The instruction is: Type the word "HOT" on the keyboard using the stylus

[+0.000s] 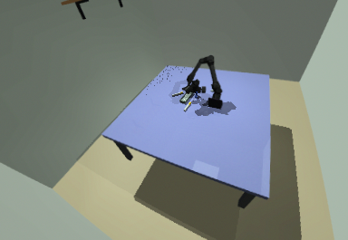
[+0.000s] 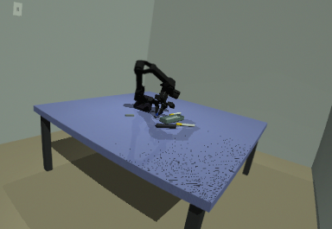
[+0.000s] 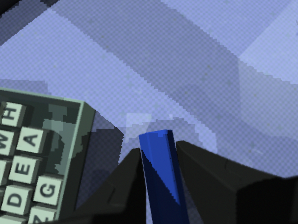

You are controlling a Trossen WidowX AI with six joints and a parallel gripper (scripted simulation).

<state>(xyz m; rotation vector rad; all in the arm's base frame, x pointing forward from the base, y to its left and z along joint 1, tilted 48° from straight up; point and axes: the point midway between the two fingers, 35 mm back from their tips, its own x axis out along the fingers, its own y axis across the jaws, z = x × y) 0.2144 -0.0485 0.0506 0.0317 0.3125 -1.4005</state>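
Right now my gripper tip is 20 mm past the stylus and 70 mm to the right of it.
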